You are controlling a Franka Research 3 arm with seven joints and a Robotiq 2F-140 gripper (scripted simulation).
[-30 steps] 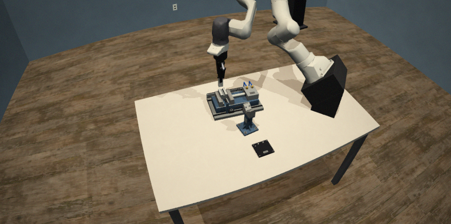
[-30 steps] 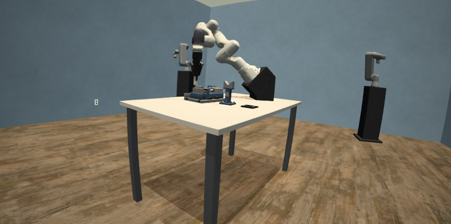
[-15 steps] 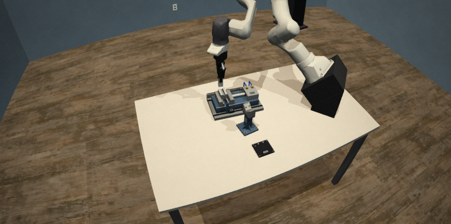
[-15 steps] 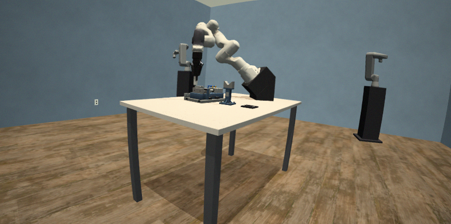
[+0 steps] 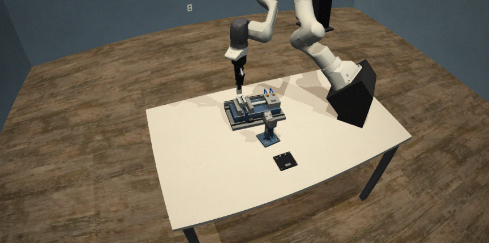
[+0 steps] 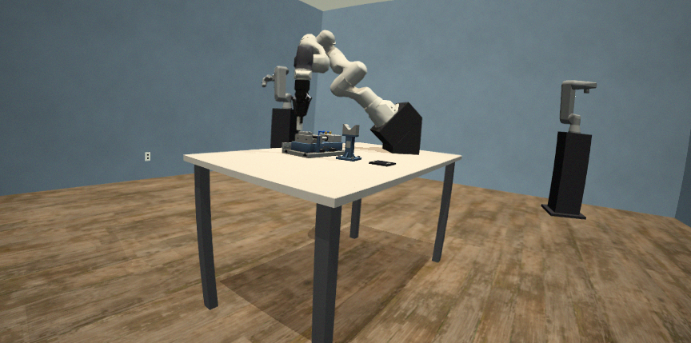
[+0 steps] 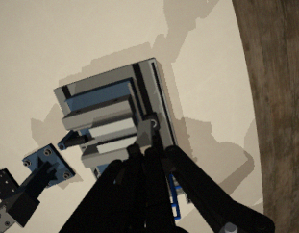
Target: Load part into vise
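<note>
The part is 5 cm below my hand, 4 cm to the left of it and 1 cm ahead of it. Round my hand: black infeed plate (44 cm to the left, 14 cm below, 3 cm ahead); vise (11 cm below, 8 cm to the left, 5 cm behind); air cylinder (14 cm behind, 11 cm to the left, 7 cm below).
</note>
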